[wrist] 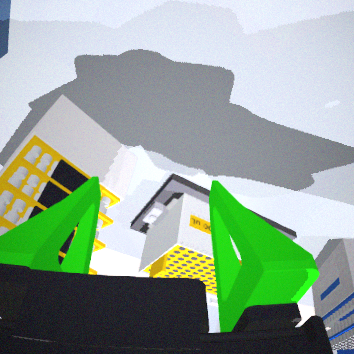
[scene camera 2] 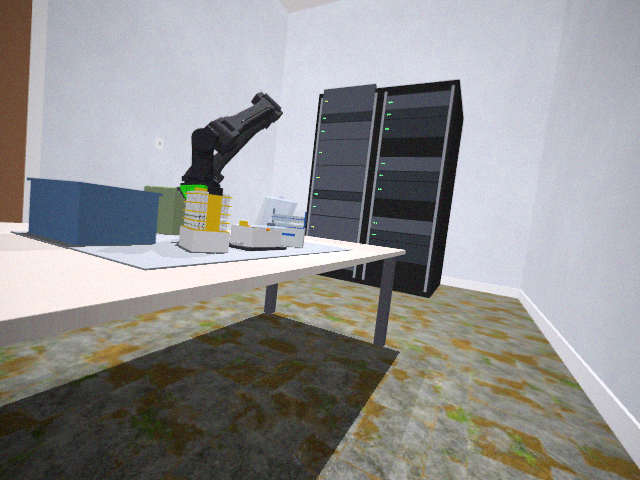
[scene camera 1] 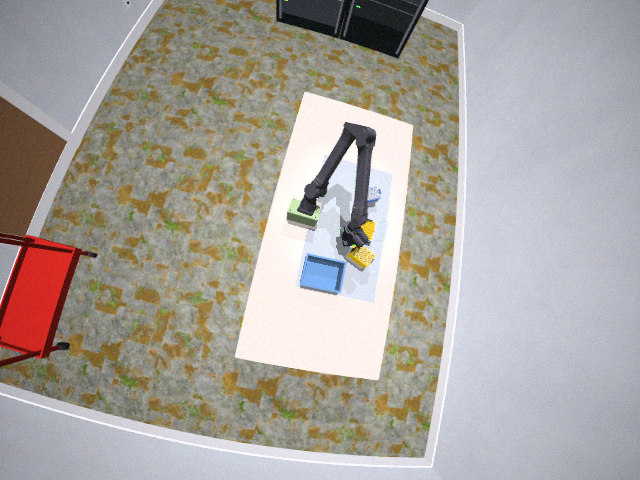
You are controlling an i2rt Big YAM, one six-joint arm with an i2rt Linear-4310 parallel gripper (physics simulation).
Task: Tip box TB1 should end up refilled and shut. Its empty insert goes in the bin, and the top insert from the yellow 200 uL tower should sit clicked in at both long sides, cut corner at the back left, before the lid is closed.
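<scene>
Tip box TB1 (scene camera 2: 255, 237) (wrist: 165, 240) is a white box on a dark base, with a partly covered 200 uL label. Its yellow insert (scene camera 1: 368, 229) (wrist: 185, 262) shows rows of holes. A clear raised lid (scene camera 2: 276, 209) shows behind the box; its attachment is unclear. The yellow 200 uL tower (scene camera 1: 361, 256) (scene camera 2: 213, 212) (wrist: 85, 135) is a stack of yellow inserts with tips on a white base. My gripper (scene camera 1: 347, 238) (scene camera 2: 193, 190) (wrist: 154, 186) is partly open, with no object between its green fingers. It is above the work area beside the tower and box; the right finger overlaps the insert in the wrist view.
The blue bin (scene camera 1: 321, 275) (scene camera 2: 116, 214) (wrist: 4, 25) stands near the tower. A blue-and-white tip stack (scene camera 1: 373, 194) (scene camera 2: 292, 236) (wrist: 337, 280) stands on TB1's other side. A green block (scene camera 1: 302, 217) (scene camera 2: 168, 211) is under the arm's base. A pale mat (scene camera 1: 361, 289) lies beneath the labware.
</scene>
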